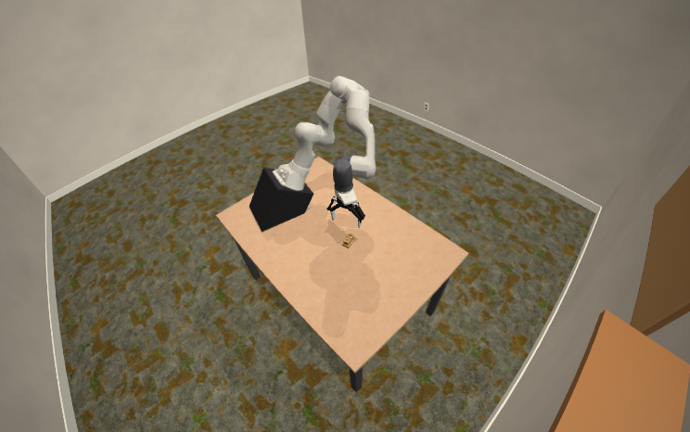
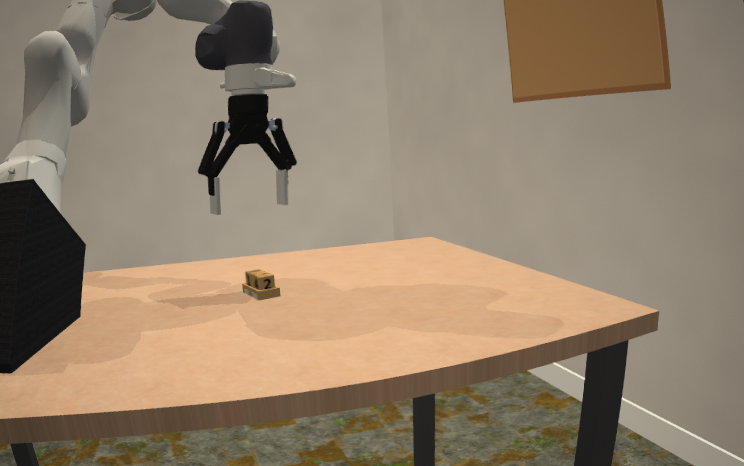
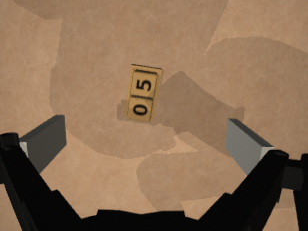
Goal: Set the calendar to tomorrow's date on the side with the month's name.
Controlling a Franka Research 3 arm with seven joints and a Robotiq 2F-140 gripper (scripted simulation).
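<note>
The cube is 150 mm below my hand and 20 mm to the left of it. Also, from my hand: wooden calendar tray (160 mm below, 10 mm ahead).
</note>
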